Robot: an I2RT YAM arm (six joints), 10 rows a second.
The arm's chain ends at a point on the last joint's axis. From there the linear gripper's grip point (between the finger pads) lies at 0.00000 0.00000 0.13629 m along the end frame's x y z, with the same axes.
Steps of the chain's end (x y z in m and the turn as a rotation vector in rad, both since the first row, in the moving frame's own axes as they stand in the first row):
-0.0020, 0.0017, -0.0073, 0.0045, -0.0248, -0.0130
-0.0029, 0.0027, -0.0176, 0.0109, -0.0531, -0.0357
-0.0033, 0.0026, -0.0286, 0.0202, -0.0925, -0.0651
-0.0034, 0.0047, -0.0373, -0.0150, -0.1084, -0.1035
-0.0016, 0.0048, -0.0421, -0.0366, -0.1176, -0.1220
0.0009, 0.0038, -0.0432, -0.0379, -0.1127, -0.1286
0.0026, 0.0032, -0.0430, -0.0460, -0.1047, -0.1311
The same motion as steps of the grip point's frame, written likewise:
-0.0054, 0.0011, -0.0073, 0.0045, -0.0248, -0.0130
-0.0102, 0.0013, -0.0178, 0.0109, -0.0531, -0.0357
-0.0160, 0.0003, -0.0292, 0.0202, -0.0925, -0.0651
-0.0180, 0.0075, -0.0381, -0.0150, -0.1084, -0.1035
-0.0172, 0.0107, -0.0431, -0.0366, -0.1176, -0.1220
-0.0141, 0.0099, -0.0442, -0.0379, -0.1127, -0.1286
-0.0112, 0.0104, -0.0439, -0.0460, -0.1047, -0.1311

